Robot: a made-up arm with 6 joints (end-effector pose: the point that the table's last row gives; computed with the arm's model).
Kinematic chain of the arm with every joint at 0, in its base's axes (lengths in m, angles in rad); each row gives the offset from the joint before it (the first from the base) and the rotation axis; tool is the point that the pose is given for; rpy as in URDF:
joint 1: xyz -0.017 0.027 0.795 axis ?
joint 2: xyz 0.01 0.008 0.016 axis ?
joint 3: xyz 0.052 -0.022 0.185 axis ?
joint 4: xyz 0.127 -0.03 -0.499 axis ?
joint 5: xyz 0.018 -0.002 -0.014 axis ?
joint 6: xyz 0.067 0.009 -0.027 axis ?
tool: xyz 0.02 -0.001 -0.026 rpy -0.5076 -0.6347 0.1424
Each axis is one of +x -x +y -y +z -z.
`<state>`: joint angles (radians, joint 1 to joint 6).
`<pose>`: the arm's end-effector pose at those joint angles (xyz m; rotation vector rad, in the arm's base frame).
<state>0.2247 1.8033 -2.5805 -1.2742 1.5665 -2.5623</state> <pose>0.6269 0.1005 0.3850 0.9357 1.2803 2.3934</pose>
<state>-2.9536 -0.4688 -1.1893 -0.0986 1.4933 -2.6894</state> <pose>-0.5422 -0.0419 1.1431 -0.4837 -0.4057 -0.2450</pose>
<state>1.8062 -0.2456 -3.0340 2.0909 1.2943 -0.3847</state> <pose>0.0734 -0.1679 1.5877 -2.7407 -0.3482 -0.7159</pose>
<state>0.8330 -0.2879 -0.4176 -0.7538 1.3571 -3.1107</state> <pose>0.3297 0.3281 0.6363 -1.2399 -1.0224 -1.9356</pose>
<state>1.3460 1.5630 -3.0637 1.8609 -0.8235 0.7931</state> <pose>0.2817 0.6669 0.8134 0.6178 -0.0354 -1.9640</pose>
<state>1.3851 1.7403 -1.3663 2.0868 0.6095 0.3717</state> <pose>0.0847 0.0621 0.1295 -0.9849 0.1520 -0.8993</pose>
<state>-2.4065 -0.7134 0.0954 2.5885 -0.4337 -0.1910</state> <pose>-0.2850 -0.0604 0.5752 0.3023 -0.5728 1.2441</pose>
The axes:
joint 1: +z
joint 2: +y
joint 3: +y
joint 4: -z
joint 5: +y
joint 6: -z

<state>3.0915 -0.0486 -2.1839 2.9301 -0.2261 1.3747</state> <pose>-0.4824 0.1024 1.3581 -1.4539 1.4225 -0.0185</pose>
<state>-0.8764 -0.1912 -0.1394 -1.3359 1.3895 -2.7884</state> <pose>0.1325 -0.2544 0.4977 1.8657 0.3758 1.7115</pose>
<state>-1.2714 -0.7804 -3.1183 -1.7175 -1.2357 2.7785</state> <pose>-0.1272 0.5155 1.2534 -0.6507 -2.7819 0.9194</pose>
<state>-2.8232 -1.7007 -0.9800 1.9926 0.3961 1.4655</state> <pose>-0.0468 0.1159 1.4056 -0.7856 1.9476 1.2055</pose>
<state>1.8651 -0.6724 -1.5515 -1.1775 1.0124 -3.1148</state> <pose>-0.0705 0.3503 1.4351 0.9450 -0.0214 -1.4203</pose>
